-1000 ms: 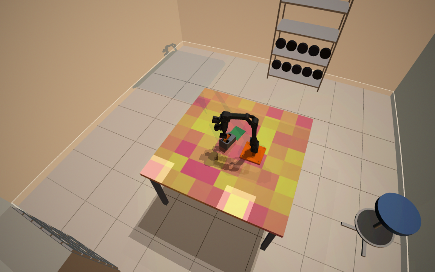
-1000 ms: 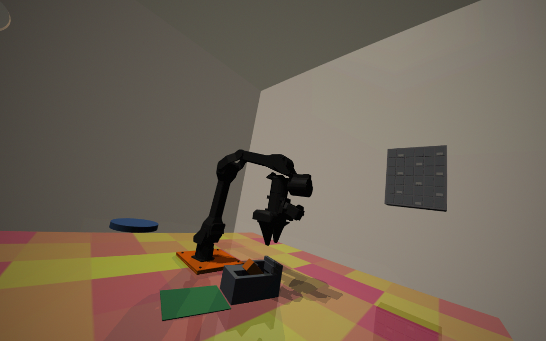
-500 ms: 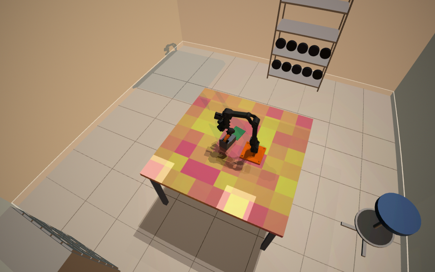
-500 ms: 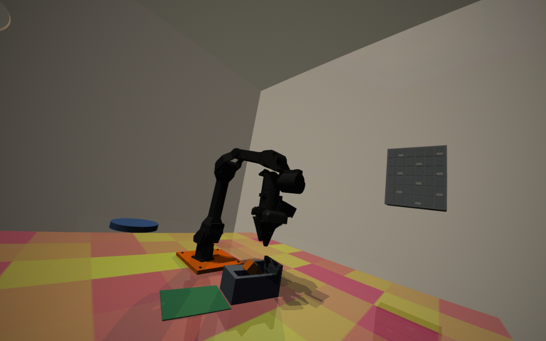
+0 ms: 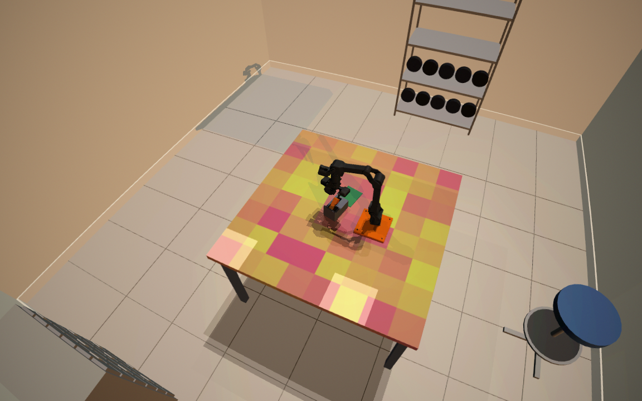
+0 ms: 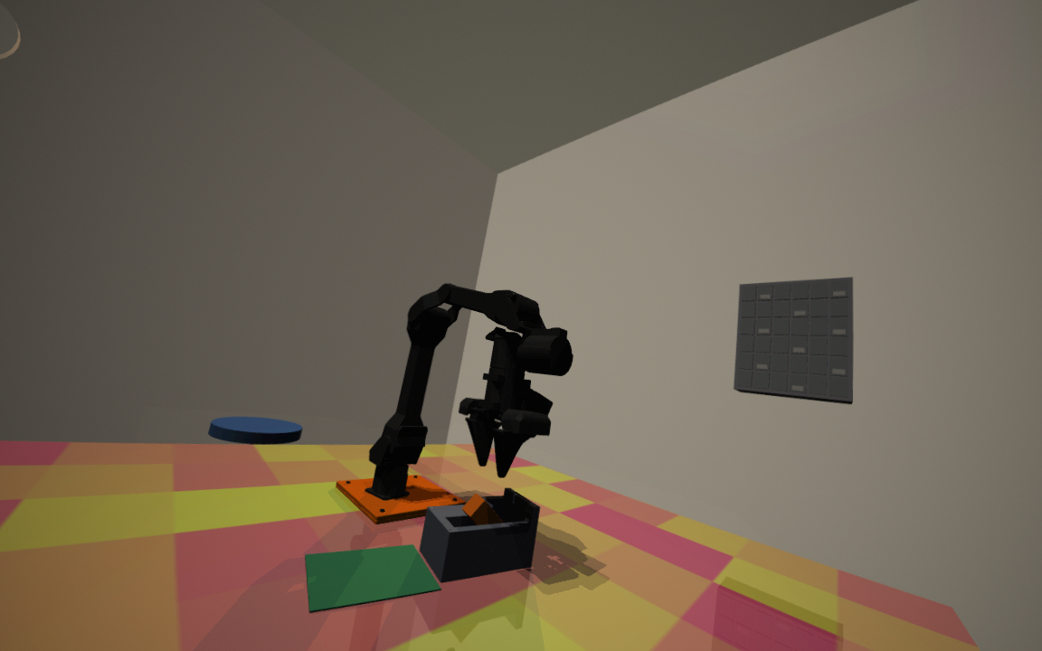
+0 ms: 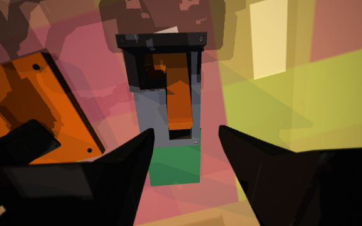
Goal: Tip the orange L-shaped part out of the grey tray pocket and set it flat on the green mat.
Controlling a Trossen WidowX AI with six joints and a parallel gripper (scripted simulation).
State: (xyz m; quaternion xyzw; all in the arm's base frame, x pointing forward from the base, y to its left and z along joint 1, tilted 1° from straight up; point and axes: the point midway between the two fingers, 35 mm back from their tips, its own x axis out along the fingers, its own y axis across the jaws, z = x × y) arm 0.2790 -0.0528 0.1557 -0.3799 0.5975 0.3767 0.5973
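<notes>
The orange L-shaped part lies 100 mm below my gripper tip and 40 mm to the left of it. Round my gripper tip: green mat 150 mm below, 120 mm to the right, 80 mm behind.
</notes>
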